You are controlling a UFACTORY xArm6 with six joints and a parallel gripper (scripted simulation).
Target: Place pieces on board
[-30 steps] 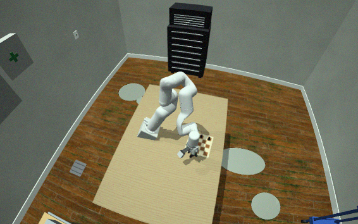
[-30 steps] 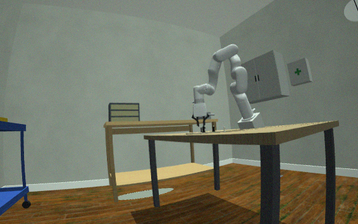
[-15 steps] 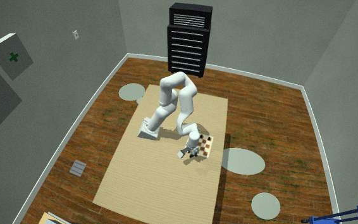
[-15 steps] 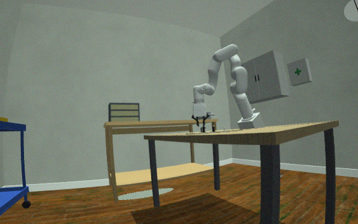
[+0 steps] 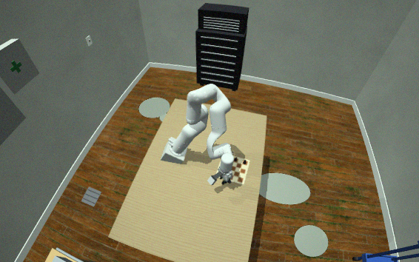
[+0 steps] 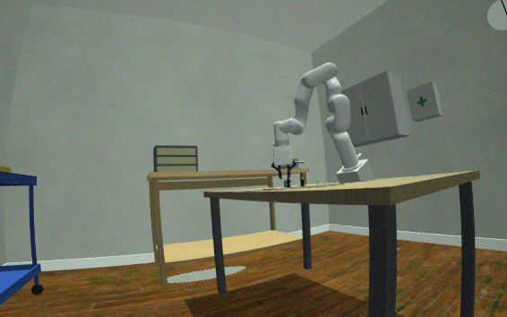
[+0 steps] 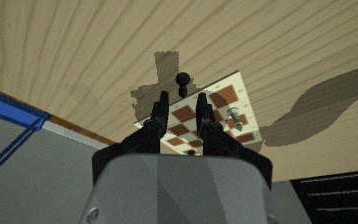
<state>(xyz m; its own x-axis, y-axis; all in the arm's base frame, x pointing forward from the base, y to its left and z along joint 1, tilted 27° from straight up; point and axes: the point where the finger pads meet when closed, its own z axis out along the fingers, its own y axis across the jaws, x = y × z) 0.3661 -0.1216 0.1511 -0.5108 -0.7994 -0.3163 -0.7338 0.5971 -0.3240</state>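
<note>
My hand is 220 mm to the right of the black chess piece, 50 mm above it and 30 mm short of it. The rest, counted from my hand: chessboard (140 mm to the left, 70 mm below, 30 mm ahead); then white pawn (280 mm to the left, 60 mm below, 10 mm behind).
</note>
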